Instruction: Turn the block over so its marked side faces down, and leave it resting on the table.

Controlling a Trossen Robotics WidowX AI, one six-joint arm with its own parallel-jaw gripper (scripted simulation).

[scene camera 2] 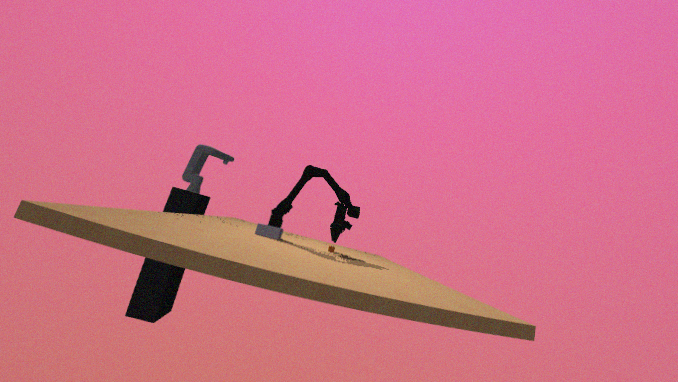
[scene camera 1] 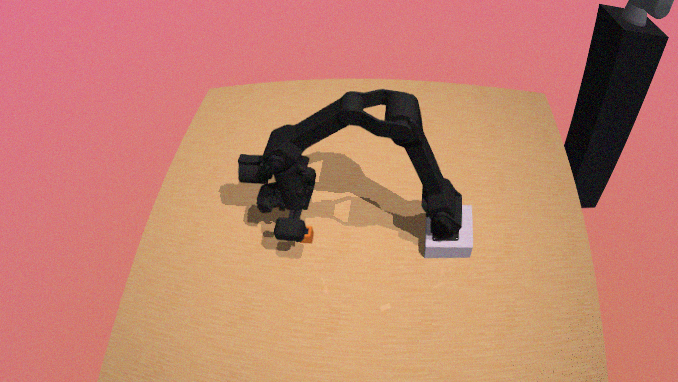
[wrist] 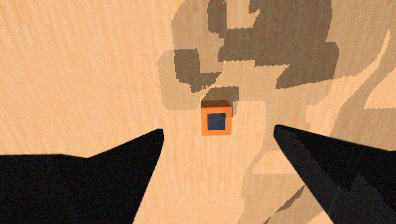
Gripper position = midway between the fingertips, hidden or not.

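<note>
Gripper [scene camera 1: 302,225], [wrist: 217,132]: open, holding nothing.
</note>
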